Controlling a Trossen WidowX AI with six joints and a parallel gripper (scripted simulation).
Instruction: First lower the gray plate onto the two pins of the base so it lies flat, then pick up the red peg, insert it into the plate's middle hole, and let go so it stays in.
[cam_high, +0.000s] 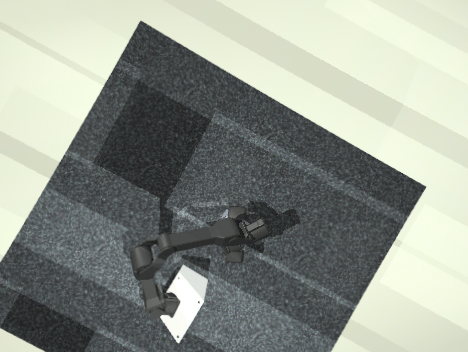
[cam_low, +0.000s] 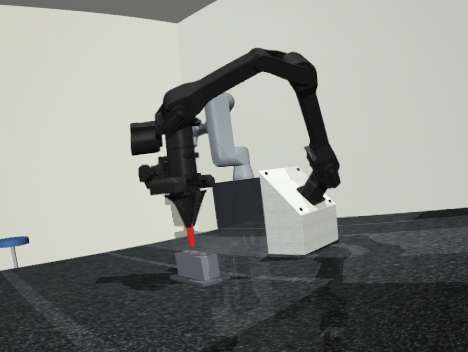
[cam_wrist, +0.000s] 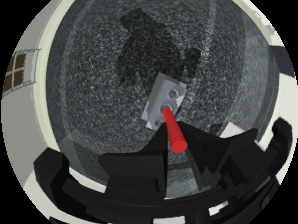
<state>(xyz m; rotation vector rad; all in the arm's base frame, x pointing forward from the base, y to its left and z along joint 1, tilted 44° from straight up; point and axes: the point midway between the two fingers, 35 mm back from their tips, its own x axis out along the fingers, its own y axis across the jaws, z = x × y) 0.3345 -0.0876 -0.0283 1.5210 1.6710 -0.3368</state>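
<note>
The red peg is right at my gripper tip. Round my gripper tip: gray plate (7 cm below); then base (11 cm below).
</note>
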